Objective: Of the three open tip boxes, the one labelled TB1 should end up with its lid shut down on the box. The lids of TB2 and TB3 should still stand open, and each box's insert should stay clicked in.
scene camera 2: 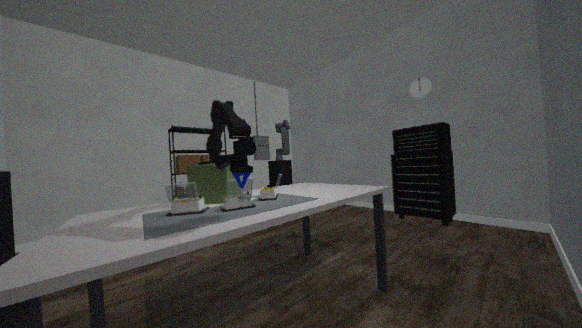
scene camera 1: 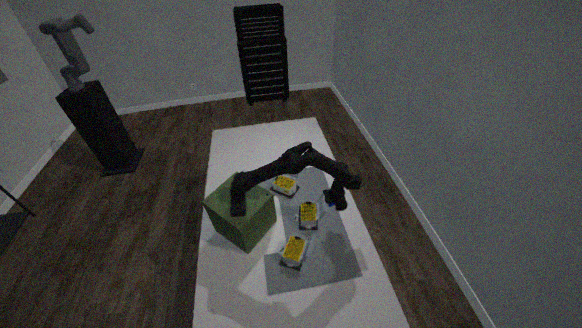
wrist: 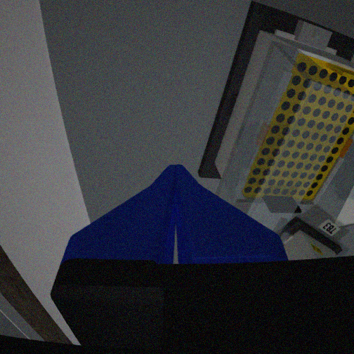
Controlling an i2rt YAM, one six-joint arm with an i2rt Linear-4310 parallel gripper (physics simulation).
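Places are measured from the arm's base along level axes (x right, y ahead, z up), in millimetres.
Pixels of known places: gripper, fingertip midpoint: (scene camera 2: 241, 187) (scene camera 1: 329, 206); arm's base, link origin: (scene camera 1: 238, 198).
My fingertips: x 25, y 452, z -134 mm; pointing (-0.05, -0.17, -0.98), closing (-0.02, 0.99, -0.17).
Observation:
Ahead of a thing's pixels: the offset from my fingertips to its top centre. Level surfaces: height alone.
Three tip boxes with yellow inserts and clear lids standing open are on the grey mat @(dz -108 mm) (scene camera 1: 300, 282) (scene camera 2: 165, 227) (wrist: 130, 100): a near box @(dy -229, dx +176, dz -42 mm) (scene camera 1: 294, 251) (scene camera 2: 187, 205), a middle box @(dy -120, dx -21, dz -42 mm) (scene camera 1: 308, 216) (scene camera 2: 238, 203) (wrist: 300, 130) and a far, turned box @(dy -215, dx -251, dz -42 mm) (scene camera 1: 285, 185) (scene camera 2: 268, 194). A label (wrist: 329, 228) in the wrist view reads TB3, apparently on the far box; labels on the near and middle boxes are not readable. The inserts look seated. My gripper (scene camera 1: 332, 204) (scene camera 2: 242, 186) (wrist: 175, 176) is shut and empty, above the mat beside the middle box's lid side.
A green block (scene camera 1: 242, 220) (scene camera 2: 210, 182) stands under the arm's base, left of the boxes in scene camera 1. The white table's @(dz -111 mm) (scene camera 1: 220, 310) (scene camera 2: 65, 270) long edge lies beyond the mat on the gripper's side. A dark cabinet (scene camera 1: 262, 60) (scene camera 2: 425, 172) stands away from the table.

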